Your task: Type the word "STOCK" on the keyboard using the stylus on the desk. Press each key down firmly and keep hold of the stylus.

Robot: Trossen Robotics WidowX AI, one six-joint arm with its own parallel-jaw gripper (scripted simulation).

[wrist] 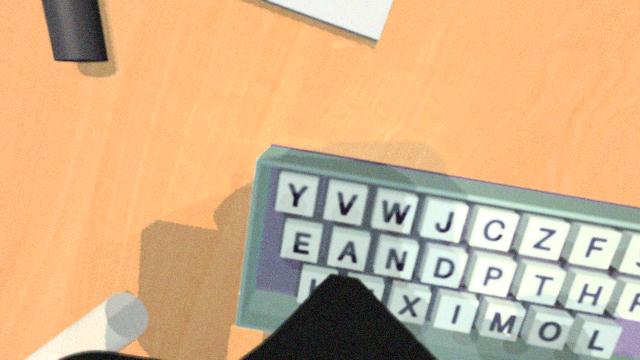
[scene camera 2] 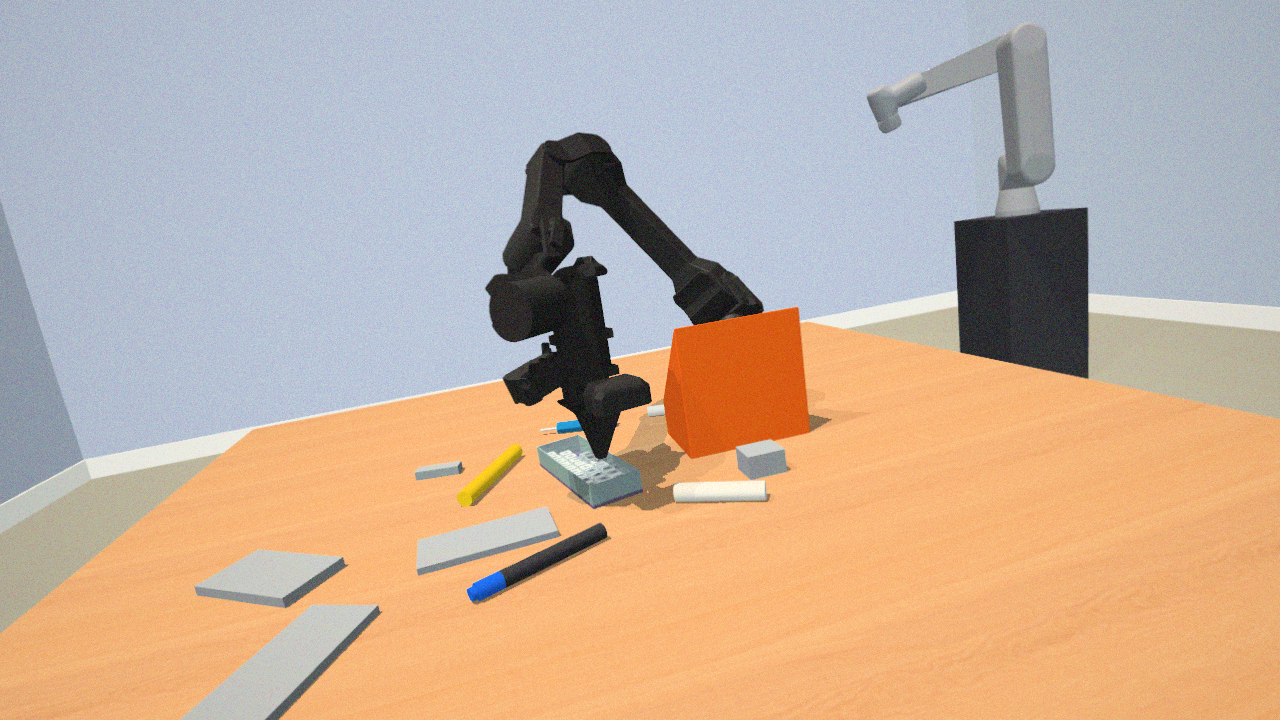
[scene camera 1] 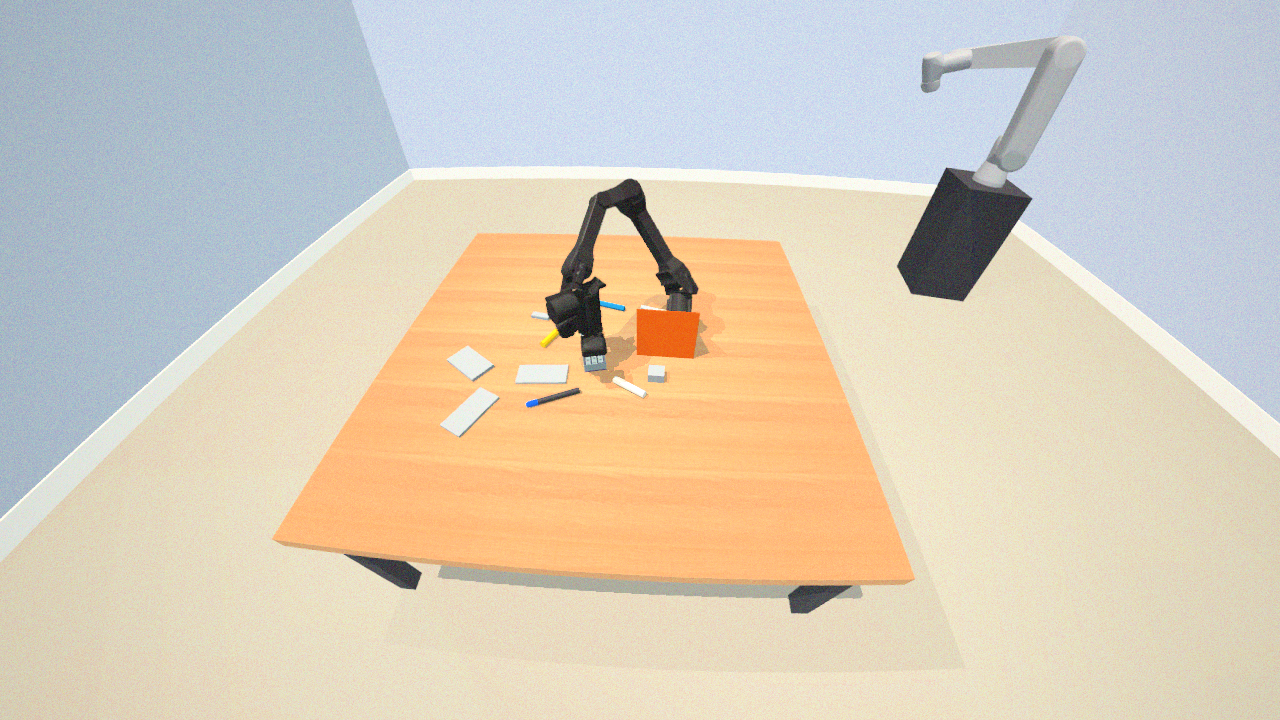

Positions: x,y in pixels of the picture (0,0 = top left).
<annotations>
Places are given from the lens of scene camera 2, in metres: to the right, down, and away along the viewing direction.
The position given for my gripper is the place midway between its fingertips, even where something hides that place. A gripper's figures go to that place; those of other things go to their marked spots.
my gripper (scene camera 2: 601,457): -0.04, 0.11, 0.71
white cylinder (scene camera 2: 737,490): 0.10, 0.13, 0.64
yellow cylinder (scene camera 2: 475,488): -0.20, 0.15, 0.75
grey cube (scene camera 2: 762,459): 0.14, 0.11, 0.69
The marked spots on the white cylinder and the yellow cylinder are 0.32 m apart.
</annotations>
